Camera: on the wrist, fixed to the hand. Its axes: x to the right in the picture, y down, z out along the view.
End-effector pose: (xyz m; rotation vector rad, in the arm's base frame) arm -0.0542 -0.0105 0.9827 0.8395 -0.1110 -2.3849
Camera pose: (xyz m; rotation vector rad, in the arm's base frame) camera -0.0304 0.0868 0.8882 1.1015 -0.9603 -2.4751
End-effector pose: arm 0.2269 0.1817 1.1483 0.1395 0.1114 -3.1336
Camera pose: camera 0.2537 0.2808 1.0565 -0.0545 0.9014 2.8822
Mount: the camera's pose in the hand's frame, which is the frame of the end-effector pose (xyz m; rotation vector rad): -0.0185 -0.0922 -0.1006 0.6813 -0.0462 -0.0979
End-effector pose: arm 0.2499 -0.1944 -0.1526 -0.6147 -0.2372 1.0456
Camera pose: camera 0.3552 -0.2792 -0.1788 0.0363 0.0557 0.9694
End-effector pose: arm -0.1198 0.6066 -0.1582 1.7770 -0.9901 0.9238
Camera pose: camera -0.0631 0.7315 -0.1708 2.3892 -0.6388 1.2573
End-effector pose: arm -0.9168 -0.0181 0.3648 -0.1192 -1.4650 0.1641
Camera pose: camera -0.8151 -0.1101 0.3530 0.5105 -1.3858 0.5767
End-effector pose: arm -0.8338 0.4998 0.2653 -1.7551 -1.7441 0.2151
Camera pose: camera -0.8586 0.4414 0.3875 -1.1713 -1.5308 0.7173
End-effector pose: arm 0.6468 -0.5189 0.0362 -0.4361 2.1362 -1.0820
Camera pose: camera 0.5872 -0.5060 0.1597 -0.2334 1.5817 -1.7362
